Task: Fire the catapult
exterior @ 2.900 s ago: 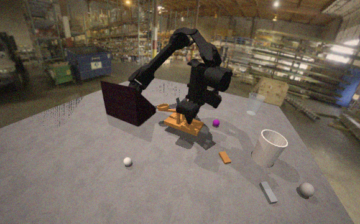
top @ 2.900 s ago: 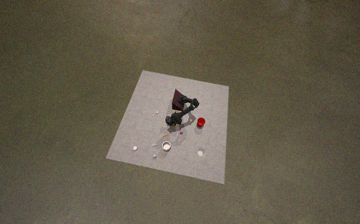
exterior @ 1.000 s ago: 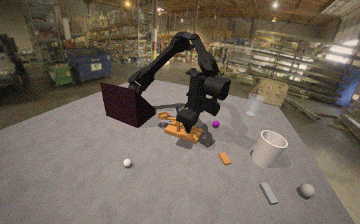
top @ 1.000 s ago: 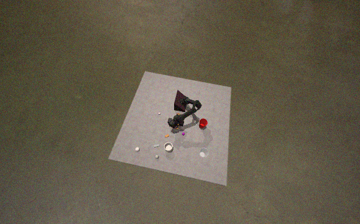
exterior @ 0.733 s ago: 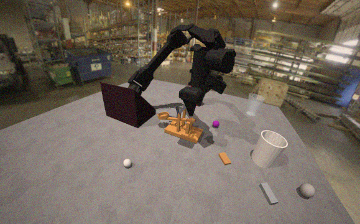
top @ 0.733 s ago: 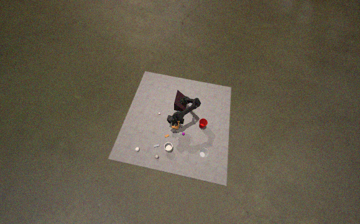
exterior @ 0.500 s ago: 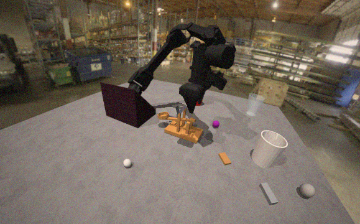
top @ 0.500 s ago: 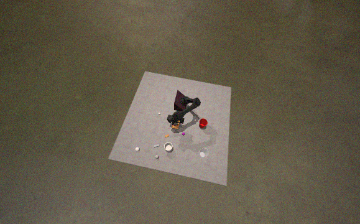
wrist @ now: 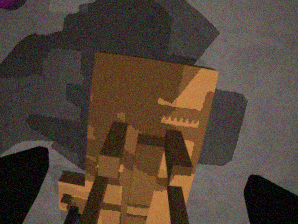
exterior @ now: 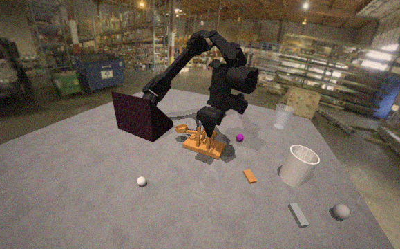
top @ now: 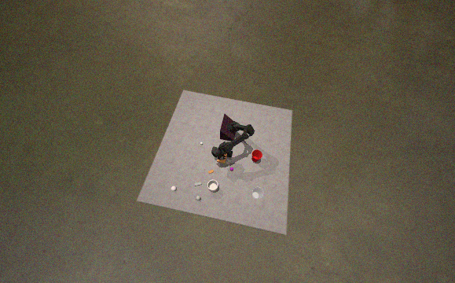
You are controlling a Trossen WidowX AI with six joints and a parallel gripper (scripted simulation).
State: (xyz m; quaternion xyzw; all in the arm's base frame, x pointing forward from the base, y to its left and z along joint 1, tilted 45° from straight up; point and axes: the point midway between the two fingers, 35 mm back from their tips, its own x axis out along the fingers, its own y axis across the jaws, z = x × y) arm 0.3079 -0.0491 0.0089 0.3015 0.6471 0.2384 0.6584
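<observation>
My gripper tip is now 9 cm short of the purple ball, 11 cm to the right of it and 7 cm above it. Also, from my gripper tip: orange block (15 cm ahead, 8 cm to the right, 8 cm below); white ball (13 cm behind, 23 cm to the right, 7 cm below); catapult (6 cm behind, 3 cm to the left, 3 cm below).
</observation>
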